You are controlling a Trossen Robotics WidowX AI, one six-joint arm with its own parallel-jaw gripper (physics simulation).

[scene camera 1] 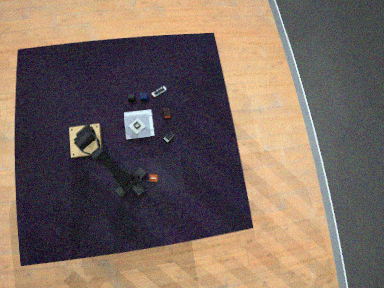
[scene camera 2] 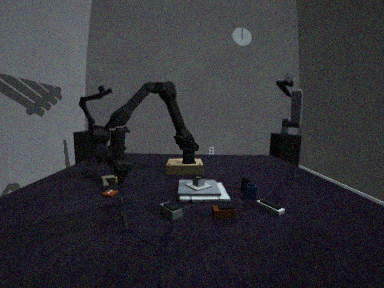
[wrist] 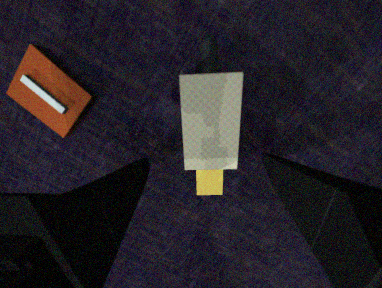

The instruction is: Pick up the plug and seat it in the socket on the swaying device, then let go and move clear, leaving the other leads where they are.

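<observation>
The plug (wrist: pixel 212 117) (scene camera 2: pixel 108 180), a beige block with a yellow tip, lies on the dark mat. It does not show in scene camera 1, where the arm's end covers that area. My gripper (wrist: pixel 205 161) (scene camera 1: pixel 134 187) (scene camera 2: pixel 113 167) is open. In the wrist view its fingers stand apart on either side of the plug's tip end, with mat showing between them and the plug. The device (scene camera 1: pixel 131 134) (scene camera 2: pixel 187 190) is a grey plate over a white one; a pale diamond mount on top carries the small dark-centred socket (scene camera 1: pixel 137 125) (scene camera 2: pixel 198 181).
An orange block with a white bar (scene camera 1: pixel 153 177) (scene camera 2: pixel 110 192) (wrist: pixel 49 91) lies beside the plug. Around the device are a grey block (scene camera 1: pixel 169 137) (scene camera 2: pixel 171 211), an orange-brown block (scene camera 1: pixel 167 113) (scene camera 2: pixel 224 212), a white strip (scene camera 1: pixel 159 91) (scene camera 2: pixel 270 206), a blue block (scene camera 1: pixel 144 96) and a black block (scene camera 1: pixel 131 97).
</observation>
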